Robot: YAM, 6 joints.
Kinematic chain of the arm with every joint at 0, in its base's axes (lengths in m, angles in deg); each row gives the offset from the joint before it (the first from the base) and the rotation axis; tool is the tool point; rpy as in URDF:
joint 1: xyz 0 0 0.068 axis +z
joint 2: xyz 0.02 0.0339 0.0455 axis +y
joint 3: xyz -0.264 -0.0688 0 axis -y
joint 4: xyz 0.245 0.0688 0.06 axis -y
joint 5: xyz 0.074 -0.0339 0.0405 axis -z
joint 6: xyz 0.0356 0 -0.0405 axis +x
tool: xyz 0 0 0 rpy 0 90 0
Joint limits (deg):
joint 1: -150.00..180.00
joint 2: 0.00..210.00
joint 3: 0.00..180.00
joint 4: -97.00..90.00
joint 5: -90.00..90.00
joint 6: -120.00..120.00
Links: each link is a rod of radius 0.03 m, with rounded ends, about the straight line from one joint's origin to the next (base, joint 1, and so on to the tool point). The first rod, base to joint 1, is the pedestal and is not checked.
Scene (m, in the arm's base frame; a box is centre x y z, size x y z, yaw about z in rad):
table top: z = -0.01
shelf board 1: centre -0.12 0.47 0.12 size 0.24 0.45 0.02 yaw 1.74
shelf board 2: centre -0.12 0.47 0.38 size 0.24 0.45 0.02 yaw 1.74
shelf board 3: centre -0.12 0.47 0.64 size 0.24 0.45 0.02 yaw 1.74
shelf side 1: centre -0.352 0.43 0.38 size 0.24 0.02 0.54 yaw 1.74
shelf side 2: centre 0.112 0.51 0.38 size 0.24 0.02 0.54 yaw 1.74
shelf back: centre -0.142 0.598 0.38 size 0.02 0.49 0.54 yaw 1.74
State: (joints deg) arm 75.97 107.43 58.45 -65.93 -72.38 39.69
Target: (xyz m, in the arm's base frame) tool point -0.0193 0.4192 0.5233
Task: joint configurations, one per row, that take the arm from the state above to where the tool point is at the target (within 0.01 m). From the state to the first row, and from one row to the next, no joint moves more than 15 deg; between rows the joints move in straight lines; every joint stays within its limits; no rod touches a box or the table.
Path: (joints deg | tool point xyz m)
1: 65.57 102.33 62.15 -53.80 -73.12 31.85 | 0.0916 0.2840 0.1750
2: 55.17 97.24 65.85 -41.67 -73.85 24.01 | 0.1536 0.2807 0.2187
3: 44.78 92.14 69.56 -29.54 -74.59 16.17 | 0.2103 0.2571 0.2728
4: 56.60 87.27 81.83 -33.18 -68.85 24.01 | 0.1511 0.2895 0.3595
5: 68.43 82.40 94.11 -36.82 -63.11 31.85 | 0.0787 0.2854 0.4454
6: 80.26 77.53 106.39 -40.46 -57.37 39.69 | 0.0110 0.2415 0.5233
7: 83.08 89.50 116.70 -32.25 -56.17 39.69 | 0.0070 0.3030 0.5346
8: 85.89 101.46 127.02 -24.05 -54.97 39.69 | -0.0031 0.3631 0.5346
9: 88.71 113.42 137.34 -15.84 -53.77 39.69 | -0.0193 0.4192 0.5233

